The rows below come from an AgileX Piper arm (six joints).
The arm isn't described. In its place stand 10 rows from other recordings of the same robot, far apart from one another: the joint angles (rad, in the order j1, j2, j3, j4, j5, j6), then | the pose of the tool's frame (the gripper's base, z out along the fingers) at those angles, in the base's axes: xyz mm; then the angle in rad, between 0 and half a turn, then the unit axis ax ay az.
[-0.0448, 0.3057, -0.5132, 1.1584, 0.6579, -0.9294] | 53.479, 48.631, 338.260, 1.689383, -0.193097, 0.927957, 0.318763
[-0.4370, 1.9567, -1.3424, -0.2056, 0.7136, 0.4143] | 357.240, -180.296, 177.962, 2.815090, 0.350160, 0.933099, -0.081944
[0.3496, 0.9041, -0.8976, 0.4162, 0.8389, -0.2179] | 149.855, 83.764, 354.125, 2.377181, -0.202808, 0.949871, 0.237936
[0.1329, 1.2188, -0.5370, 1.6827, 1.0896, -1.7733] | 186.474, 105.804, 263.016, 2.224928, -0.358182, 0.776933, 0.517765
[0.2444, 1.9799, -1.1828, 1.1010, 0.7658, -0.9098] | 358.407, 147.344, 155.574, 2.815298, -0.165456, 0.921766, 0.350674
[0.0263, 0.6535, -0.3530, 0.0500, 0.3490, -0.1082] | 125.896, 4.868, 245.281, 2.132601, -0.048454, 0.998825, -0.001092
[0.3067, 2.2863, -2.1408, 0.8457, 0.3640, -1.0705] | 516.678, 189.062, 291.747, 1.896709, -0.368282, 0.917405, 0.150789
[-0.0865, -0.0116, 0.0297, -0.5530, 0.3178, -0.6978] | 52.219, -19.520, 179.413, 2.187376, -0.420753, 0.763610, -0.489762
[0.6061, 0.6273, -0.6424, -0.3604, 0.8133, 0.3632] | 103.476, 43.353, 312.340, 2.226224, -0.184587, 0.981759, 0.045571
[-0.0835, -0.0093, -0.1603, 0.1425, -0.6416, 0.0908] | 10.331, -8.626, 314.598, 0.687665, 0.259428, 0.957213, 0.128215
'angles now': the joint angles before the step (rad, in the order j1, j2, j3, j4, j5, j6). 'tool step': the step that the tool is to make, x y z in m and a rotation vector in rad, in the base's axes. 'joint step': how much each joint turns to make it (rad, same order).
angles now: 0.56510 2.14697 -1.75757 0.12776 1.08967 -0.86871
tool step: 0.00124 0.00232 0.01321 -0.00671 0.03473 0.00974
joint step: 0.00000 0.01130 -0.07466 0.00987 0.09713 0.00000
